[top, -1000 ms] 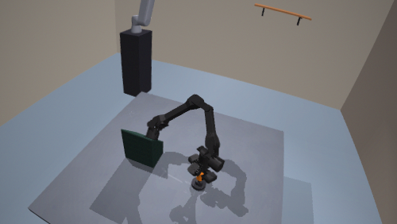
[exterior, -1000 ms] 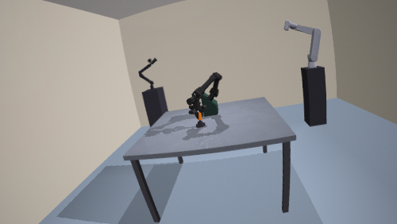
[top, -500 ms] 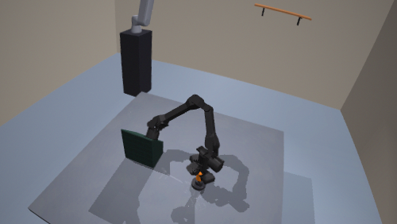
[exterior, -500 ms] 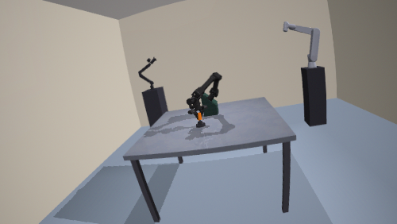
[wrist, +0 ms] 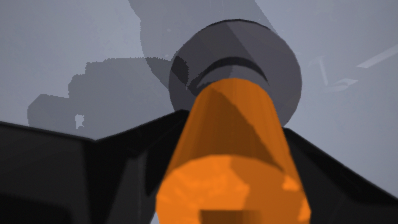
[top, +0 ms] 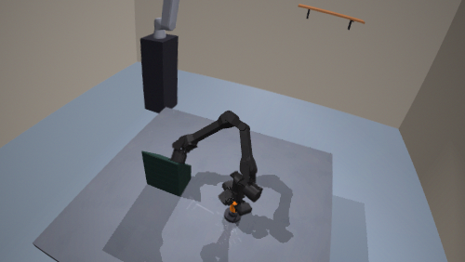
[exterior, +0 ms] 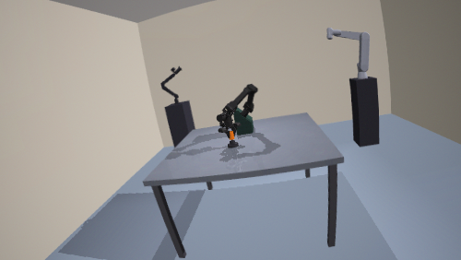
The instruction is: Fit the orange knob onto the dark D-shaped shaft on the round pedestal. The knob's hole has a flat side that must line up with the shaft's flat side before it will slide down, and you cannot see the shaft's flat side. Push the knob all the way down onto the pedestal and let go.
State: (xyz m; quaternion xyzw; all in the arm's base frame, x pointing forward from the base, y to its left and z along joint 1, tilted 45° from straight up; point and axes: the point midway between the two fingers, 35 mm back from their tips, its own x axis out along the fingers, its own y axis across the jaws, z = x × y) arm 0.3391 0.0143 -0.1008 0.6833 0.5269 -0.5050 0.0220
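Now: the orange knob 20 mm above my gripper tip. From my gripper tip the other things lie so: pedestal 40 mm below.
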